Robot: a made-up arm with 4 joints.
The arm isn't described. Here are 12 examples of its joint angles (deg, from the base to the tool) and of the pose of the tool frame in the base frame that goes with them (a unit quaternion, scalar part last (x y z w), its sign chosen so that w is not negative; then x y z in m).
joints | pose
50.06 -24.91 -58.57 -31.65 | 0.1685 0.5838 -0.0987 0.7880 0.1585 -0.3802 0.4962
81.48 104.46 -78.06 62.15 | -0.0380 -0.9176 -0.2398 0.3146 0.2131 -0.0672 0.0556
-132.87 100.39 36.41 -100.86 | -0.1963 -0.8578 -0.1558 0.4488 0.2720 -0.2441 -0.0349
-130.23 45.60 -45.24 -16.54 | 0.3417 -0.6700 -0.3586 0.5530 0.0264 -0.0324 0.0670
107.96 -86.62 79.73 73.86 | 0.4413 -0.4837 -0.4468 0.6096 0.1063 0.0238 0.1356
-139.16 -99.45 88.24 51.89 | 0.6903 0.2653 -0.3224 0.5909 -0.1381 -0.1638 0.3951
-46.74 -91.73 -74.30 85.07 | 0.0947 0.2443 0.9194 0.2934 0.2628 -0.3304 0.4655
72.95 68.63 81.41 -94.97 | 0.1532 0.3485 0.1757 0.9079 -0.0957 -0.3060 0.4855
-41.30 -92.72 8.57 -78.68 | -0.8217 0.0430 -0.3282 0.4639 -0.1517 -0.0261 0.1788
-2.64 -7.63 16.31 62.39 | -0.0226 -0.2113 -0.9590 0.1876 0.3407 -0.1741 0.2838
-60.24 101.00 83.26 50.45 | -0.4114 0.1316 0.8764 0.2129 0.2775 -0.1947 0.4935
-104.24 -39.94 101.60 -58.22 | 0.7516 0.0757 0.5030 0.4200 -0.0797 -0.4244 0.0066
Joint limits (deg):
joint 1: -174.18..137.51
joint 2: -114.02..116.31
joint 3: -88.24..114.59
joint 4: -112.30..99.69
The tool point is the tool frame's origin. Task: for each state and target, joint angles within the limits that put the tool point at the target. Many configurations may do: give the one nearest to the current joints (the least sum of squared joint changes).
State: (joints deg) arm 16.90 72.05 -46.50 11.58
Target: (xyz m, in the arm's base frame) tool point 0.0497 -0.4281 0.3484
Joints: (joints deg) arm 11.70 59.66 -55.97 -6.76
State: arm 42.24 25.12 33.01 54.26
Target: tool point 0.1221 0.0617 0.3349
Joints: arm 57.60 47.83 59.05 14.24
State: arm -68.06 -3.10 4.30 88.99
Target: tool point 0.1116 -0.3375 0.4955
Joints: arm -70.08 17.59 6.54 93.22
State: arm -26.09 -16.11 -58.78 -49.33
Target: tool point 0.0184 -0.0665 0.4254
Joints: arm -19.65 -23.29 -45.45 -9.37
